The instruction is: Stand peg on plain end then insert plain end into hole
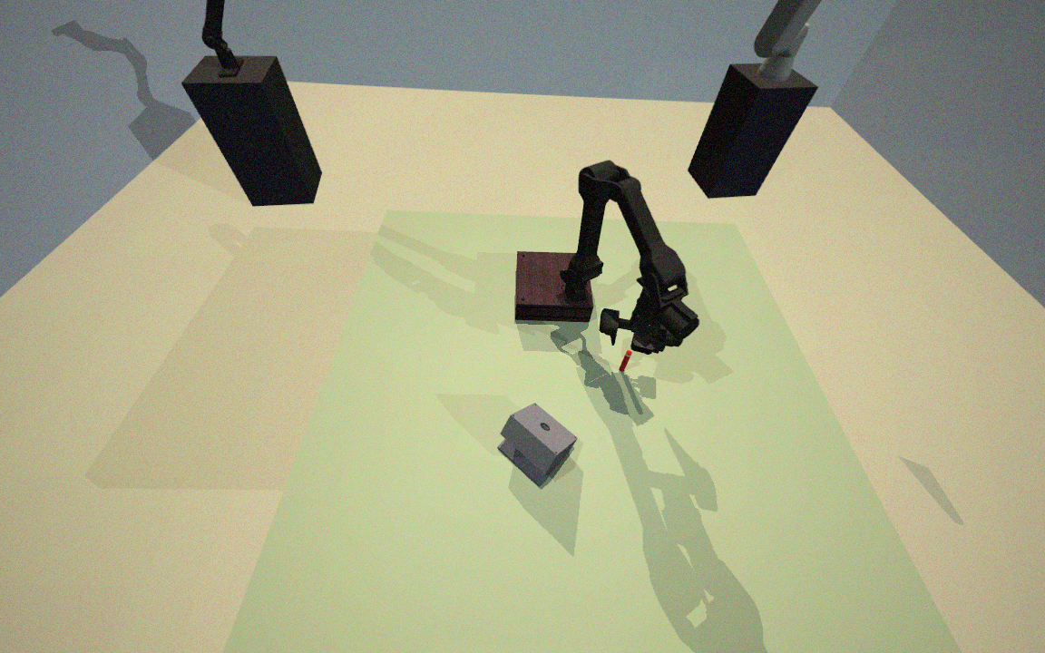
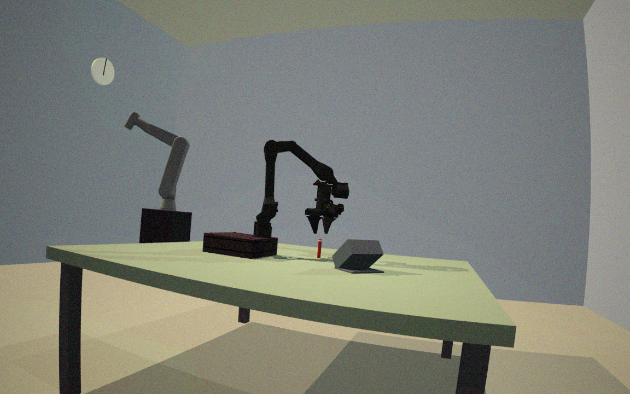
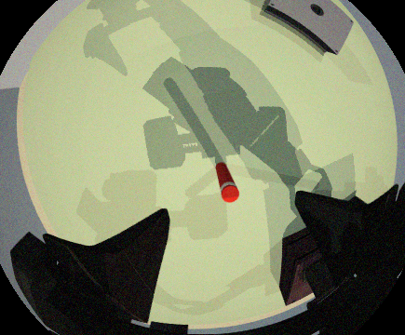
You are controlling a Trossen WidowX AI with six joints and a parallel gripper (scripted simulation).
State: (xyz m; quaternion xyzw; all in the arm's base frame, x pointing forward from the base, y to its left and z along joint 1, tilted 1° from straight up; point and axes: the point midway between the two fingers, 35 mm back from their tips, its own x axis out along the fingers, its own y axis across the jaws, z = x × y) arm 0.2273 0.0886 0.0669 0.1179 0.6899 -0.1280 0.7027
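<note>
Now: the red peg 50 mm below my gripper tip. Round my gripper tip: grey sloped panel (180 mm ahead, 260 mm to the right, 50 mm below).
</note>
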